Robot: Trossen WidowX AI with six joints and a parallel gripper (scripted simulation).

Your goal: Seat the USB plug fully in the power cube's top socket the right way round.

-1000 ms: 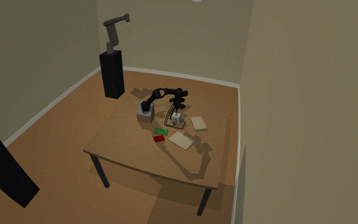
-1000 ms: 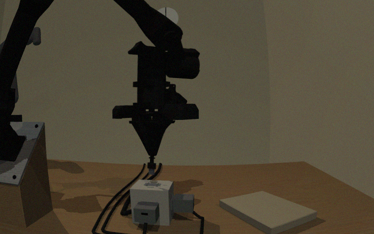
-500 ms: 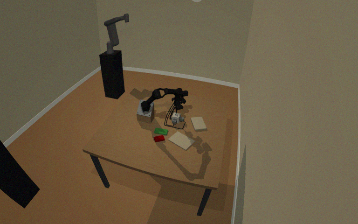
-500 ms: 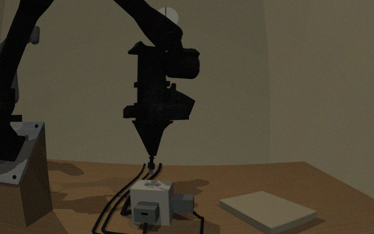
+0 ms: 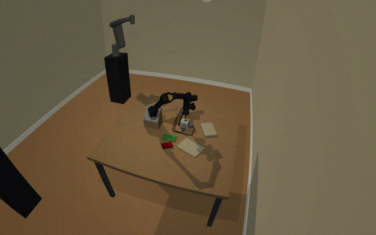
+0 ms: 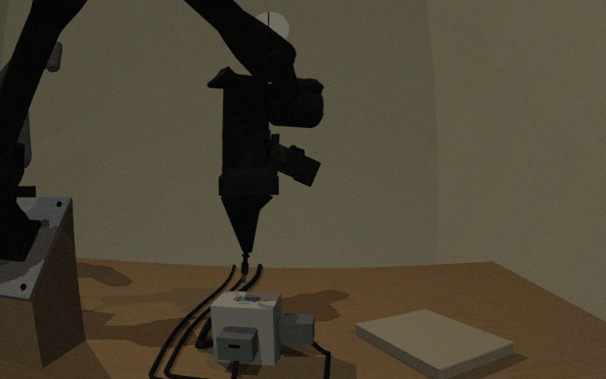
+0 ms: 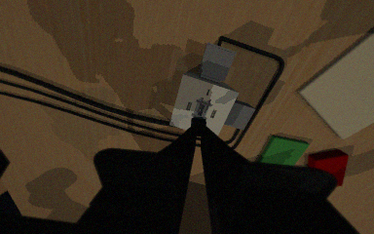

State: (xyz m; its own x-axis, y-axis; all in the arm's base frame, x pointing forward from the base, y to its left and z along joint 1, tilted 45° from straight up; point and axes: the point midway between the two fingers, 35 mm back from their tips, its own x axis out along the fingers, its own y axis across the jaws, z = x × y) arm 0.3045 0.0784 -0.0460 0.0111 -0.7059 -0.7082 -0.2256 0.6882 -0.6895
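Now: gripper tip 2 cm above the USB plug. From my gripper tip the other things lie so: red block: 8 cm behind, 33 cm to the right, 13 cm below; then green block: 10 cm behind, 23 cm to the right, 13 cm below; then pale flat book: 24 cm ahead, 1 cm to the left, 13 cm below.
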